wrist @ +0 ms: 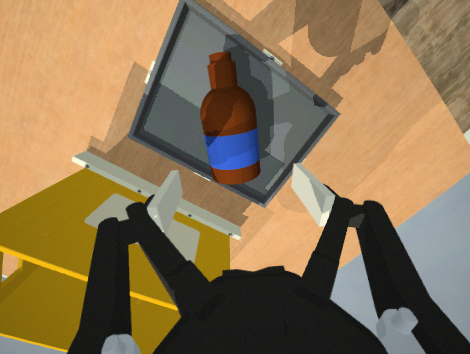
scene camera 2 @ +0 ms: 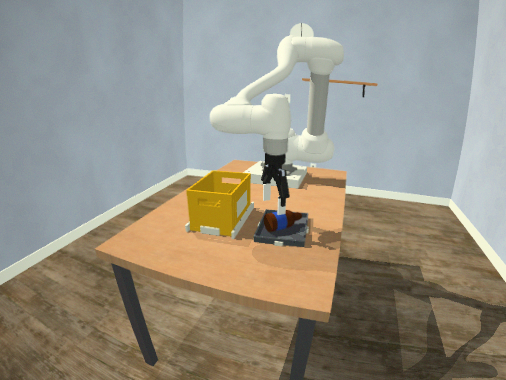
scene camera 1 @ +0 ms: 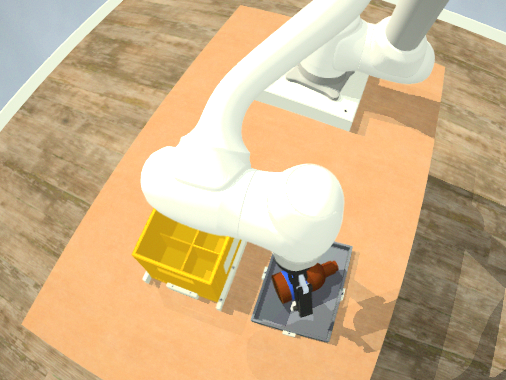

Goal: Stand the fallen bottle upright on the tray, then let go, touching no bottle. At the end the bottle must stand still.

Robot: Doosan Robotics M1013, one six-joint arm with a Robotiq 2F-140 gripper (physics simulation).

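Where they show: gripper, fingertip midpoint: (wrist: 237, 178) (scene camera 2: 273, 206) (scene camera 1: 288, 279); arm's base at its link origin: (scene camera 1: 321, 74).
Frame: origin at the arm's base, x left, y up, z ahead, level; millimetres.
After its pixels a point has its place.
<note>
The fallen brown bottle with a blue label (scene camera 1: 282, 288) @[y 25, x 219, z 679 mm] (scene camera 2: 281, 221) @[y 4, x 259, z 668 mm] (wrist: 232, 150) @[y 27, x 236, z 641 mm] lies on its side in the grey tray (scene camera 1: 325, 317) @[y -47, x 341, z 675 mm] (scene camera 2: 267, 240) @[y -39, x 240, z 758 mm] (wrist: 172, 112) @[y -47, x 202, z 550 mm]. In the wrist view its neck points up the picture, away from the gripper, and its base is the end nearest the fingers, close to the tray's lower wall. My gripper (scene camera 1: 297, 290) (scene camera 2: 274, 205) @[y 56, x 222, z 661 mm] (wrist: 237, 178) @[y 56, x 222, z 661 mm] is open and empty, pointing down above the bottle's base end. In the wrist view its white fingertips appear to either side of the base. In scene camera 1 the wrist hides one finger and part of the bottle.
A yellow crate with compartments (scene camera 1: 175, 277) @[y 64, x 8, z 787 mm] (scene camera 2: 210, 215) @[y 27, x 12, z 787 mm] (wrist: 55, 215) @[y 73, x 51, z 537 mm] stands beside the tray, to its left in both scene views. A white rail (scene camera 1: 227, 287) @[y -23, x 101, z 731 mm] (wrist: 140, 191) @[y -22, x 70, z 590 mm] runs along the crate's tray side. The robot's white base plate (scene camera 1: 310, 110) @[y -16, x 32, z 150 mm] is farther back on the wooden table (scene camera 1: 175, 345) @[y -52, x 66, z 918 mm] (scene camera 2: 225, 265) @[y -52, x 173, z 951 mm].
</note>
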